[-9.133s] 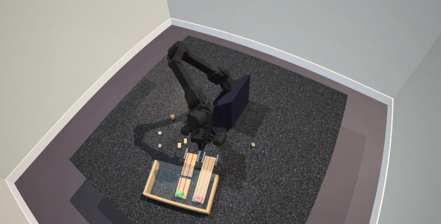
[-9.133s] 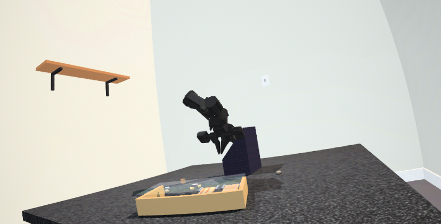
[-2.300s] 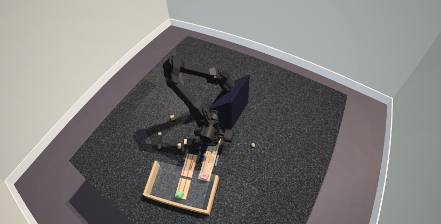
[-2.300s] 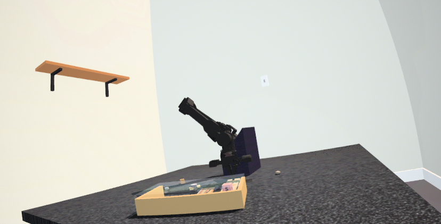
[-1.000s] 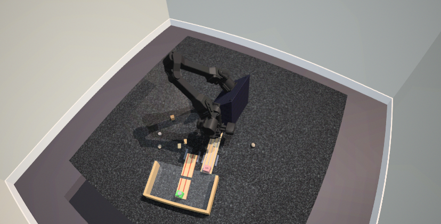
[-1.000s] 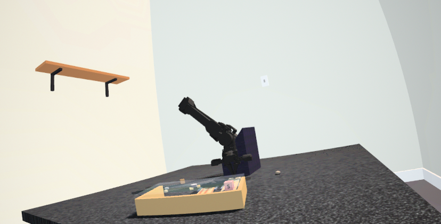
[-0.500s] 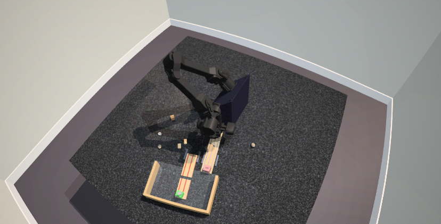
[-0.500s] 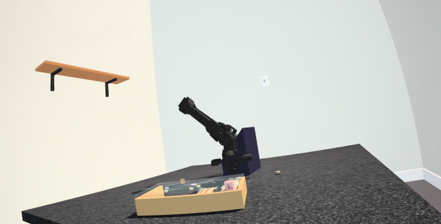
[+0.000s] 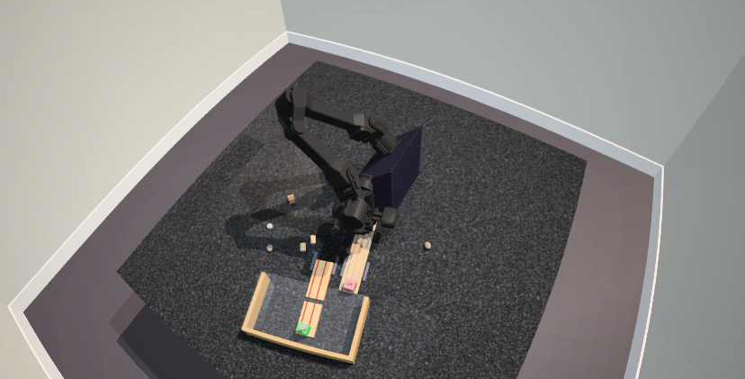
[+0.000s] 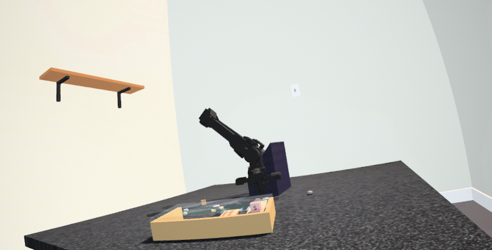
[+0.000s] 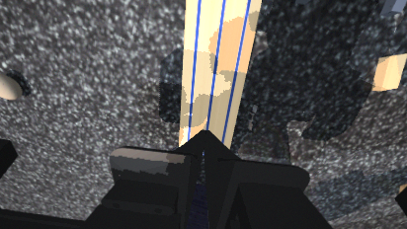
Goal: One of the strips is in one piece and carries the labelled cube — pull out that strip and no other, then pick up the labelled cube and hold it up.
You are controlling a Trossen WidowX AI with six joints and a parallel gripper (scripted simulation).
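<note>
My gripper tip is now 90 mm short of the strip and 30 mm to the right of it.
</note>
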